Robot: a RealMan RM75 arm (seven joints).
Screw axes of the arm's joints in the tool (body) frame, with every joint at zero. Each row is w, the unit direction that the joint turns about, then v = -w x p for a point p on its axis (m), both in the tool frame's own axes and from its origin. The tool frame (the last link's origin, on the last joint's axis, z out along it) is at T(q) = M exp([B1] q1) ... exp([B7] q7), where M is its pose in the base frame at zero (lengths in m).
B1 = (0, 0, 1, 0, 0, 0)
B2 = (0, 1, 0, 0.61, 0, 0)
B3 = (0, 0, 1, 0, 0, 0)
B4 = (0, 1, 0, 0.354, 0, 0)
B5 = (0, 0, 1, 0, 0, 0)
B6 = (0, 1, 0, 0.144, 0, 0)
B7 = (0, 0, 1, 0, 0, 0)
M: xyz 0 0 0.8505 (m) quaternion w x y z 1 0 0 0
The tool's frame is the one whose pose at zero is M.
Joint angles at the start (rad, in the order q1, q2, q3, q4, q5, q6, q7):
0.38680, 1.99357, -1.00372, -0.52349, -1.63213, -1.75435, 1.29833
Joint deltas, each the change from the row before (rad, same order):
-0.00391, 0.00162, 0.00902, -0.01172, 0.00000, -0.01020, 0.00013
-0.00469, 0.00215, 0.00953, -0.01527, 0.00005, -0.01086, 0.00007
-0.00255, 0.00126, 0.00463, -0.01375, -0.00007, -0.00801, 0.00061
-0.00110, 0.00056, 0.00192, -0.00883, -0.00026, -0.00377, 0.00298
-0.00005, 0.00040, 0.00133, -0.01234, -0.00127, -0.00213, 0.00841
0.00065, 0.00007, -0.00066, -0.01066, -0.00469, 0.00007, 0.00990
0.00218, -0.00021, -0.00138, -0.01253, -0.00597, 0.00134, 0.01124
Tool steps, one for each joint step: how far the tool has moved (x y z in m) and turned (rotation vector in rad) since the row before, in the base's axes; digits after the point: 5 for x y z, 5 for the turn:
-0.00093, -0.00023, 0.00237, 0.00743, 0.00631, 0.00724
-0.00116, -0.00018, 0.00271, 0.00924, 0.00579, 0.00939
-0.00129, 0.00014, 0.00207, 0.00578, 0.00204, 0.01029
-0.00082, 0.00028, 0.00121, 0.00191, 0.00021, 0.00480
-0.00120, 0.00098, 0.00145, 0.00018, -0.00221, 0.00369
-0.00080, 0.00083, 0.00072, -0.00414, -0.00608, 0.00166
-0.00116, 0.00143, 0.00079, -0.00447, -0.00880, 0.00310

